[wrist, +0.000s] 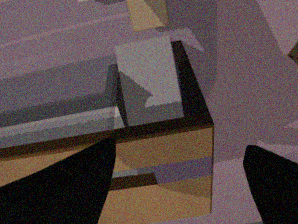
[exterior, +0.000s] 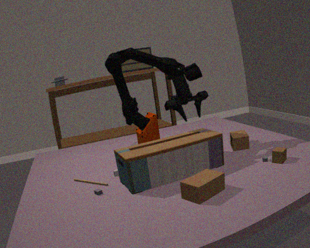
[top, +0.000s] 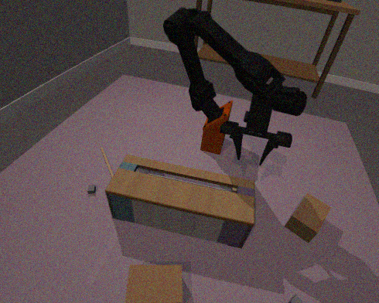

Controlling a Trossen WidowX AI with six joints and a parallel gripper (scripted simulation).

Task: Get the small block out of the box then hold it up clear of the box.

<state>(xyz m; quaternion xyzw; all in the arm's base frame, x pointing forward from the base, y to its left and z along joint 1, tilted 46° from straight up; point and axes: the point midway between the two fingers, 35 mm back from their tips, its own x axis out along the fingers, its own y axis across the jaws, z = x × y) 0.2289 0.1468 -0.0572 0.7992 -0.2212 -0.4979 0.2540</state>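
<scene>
The tan block lies 2 cm behind my gripper tip and 15 cm below it. Round my gripper tip: thin stick (2 cm ahead, 47 cm to the right, 16 cm below); then box (8 cm ahead, 16 cm to the right, 10 cm below).
</scene>
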